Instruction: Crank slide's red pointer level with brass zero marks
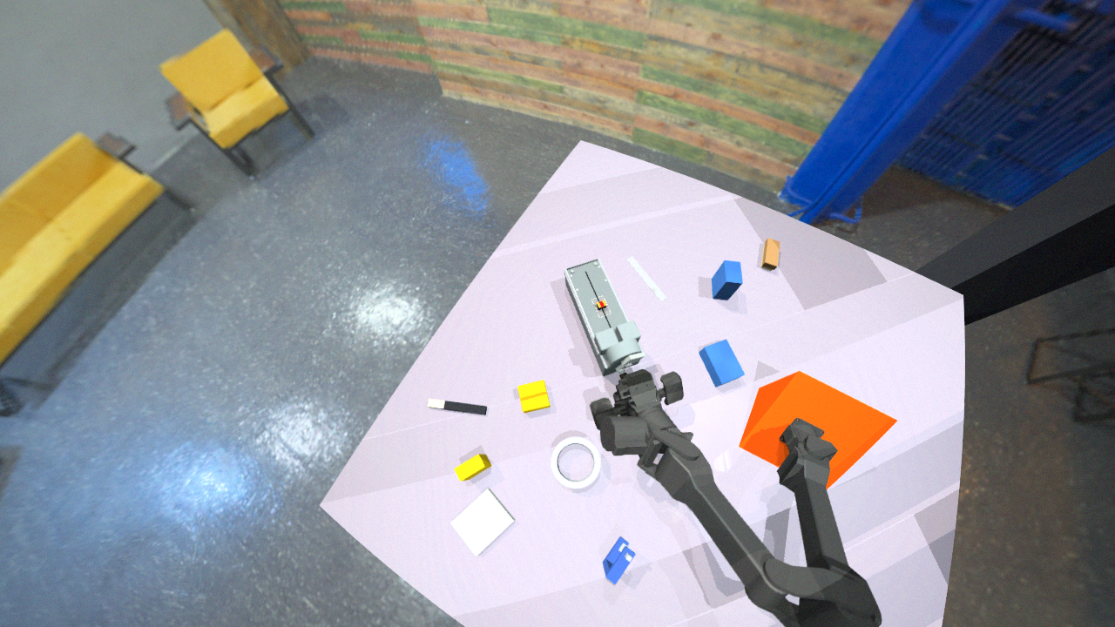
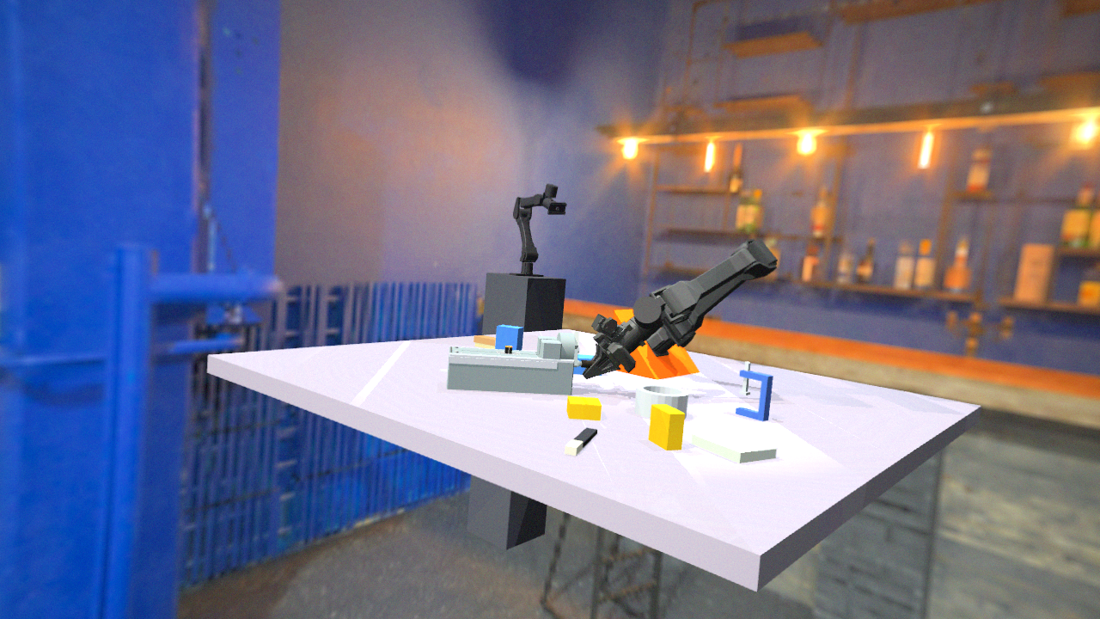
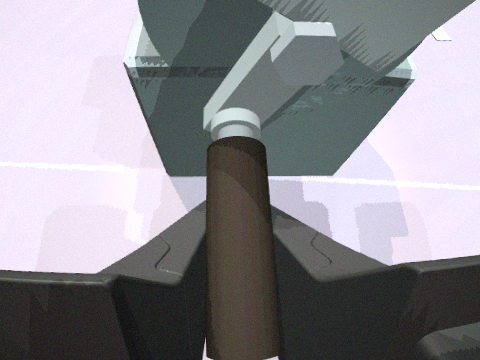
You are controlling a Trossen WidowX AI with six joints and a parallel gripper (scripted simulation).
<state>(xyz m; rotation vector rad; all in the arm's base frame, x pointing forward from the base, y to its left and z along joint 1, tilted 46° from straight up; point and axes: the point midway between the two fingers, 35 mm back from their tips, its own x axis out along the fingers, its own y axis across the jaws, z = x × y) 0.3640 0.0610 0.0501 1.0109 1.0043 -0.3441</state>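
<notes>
Now: the brown crank handle 3 cm above my gripper tip, 1 cm to the left of it and 1 cm behind it. Also, from my gripper tip: metal strip (28 cm to the right, 6 cm ahead, 3 cm below); blue clamp (32 cm to the left, 15 cm behind, 2 cm above); red pointer (12 cm to the right, 12 cm ahead, 5 cm above).
</notes>
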